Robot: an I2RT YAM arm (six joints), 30 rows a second.
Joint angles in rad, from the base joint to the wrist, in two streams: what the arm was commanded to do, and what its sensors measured. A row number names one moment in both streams.
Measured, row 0:
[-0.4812, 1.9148, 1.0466, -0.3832, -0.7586, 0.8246]
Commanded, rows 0 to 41:
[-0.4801, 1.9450, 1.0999, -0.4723, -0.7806, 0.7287]
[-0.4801, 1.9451, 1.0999, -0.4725, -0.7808, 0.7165]
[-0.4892, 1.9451, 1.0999, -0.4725, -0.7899, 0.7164]
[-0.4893, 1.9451, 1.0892, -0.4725, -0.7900, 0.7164]
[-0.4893, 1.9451, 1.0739, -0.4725, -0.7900, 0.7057]
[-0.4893, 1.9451, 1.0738, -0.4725, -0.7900, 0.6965]
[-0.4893, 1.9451, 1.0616, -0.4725, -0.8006, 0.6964]
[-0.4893, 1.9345, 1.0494, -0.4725, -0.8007, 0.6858]
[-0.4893, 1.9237, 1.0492, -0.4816, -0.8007, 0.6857]
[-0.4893, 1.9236, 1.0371, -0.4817, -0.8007, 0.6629]
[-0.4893, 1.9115, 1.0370, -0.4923, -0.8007, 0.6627]
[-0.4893, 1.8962, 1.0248, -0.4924, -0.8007, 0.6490]
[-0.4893, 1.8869, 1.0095, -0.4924, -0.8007, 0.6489]
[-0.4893, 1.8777, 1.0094, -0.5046, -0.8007, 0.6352]
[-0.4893, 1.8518, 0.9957, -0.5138, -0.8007, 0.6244]
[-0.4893, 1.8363, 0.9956, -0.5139, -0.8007, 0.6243]
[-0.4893, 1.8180, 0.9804, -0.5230, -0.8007, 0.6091]
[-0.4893, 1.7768, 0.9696, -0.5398, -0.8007, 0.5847]
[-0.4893, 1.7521, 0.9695, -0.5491, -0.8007, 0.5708]
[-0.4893, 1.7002, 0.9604, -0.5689, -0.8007, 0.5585]
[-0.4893, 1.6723, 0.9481, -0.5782, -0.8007, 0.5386]
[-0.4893, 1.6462, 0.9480, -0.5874, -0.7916, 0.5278]
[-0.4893, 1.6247, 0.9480, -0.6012, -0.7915, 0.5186]
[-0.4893, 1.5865, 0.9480, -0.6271, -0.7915, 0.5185]
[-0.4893, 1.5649, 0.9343, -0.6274, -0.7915, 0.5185]
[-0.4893, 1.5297, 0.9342, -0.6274, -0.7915, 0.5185]
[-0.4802, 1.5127, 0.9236, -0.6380, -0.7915, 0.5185]
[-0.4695, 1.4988, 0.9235, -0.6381, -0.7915, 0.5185]
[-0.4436, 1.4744, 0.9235, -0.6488, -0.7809, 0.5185]
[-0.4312, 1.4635, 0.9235, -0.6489, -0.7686, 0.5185]
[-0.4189, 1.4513, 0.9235, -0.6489, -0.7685, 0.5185]
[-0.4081, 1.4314, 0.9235, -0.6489, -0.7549, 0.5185]
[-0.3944, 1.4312, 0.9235, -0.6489, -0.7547, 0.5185]
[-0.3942, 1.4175, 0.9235, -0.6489, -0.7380, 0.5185]
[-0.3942, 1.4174, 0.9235, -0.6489, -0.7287, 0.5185]
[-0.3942, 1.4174, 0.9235, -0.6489, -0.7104, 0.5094]
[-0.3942, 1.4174, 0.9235, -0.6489, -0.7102, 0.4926]
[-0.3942, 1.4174, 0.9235, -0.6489, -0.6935, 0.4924]
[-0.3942, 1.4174, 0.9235, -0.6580, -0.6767, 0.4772]
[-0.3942, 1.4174, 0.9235, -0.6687, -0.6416, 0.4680]
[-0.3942, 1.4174, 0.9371, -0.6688, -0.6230, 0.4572]
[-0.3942, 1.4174, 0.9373, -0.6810, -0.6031, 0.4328]
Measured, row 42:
[-0.3916, 1.4384, 0.9325, -0.6540, -0.6773, 0.4980]
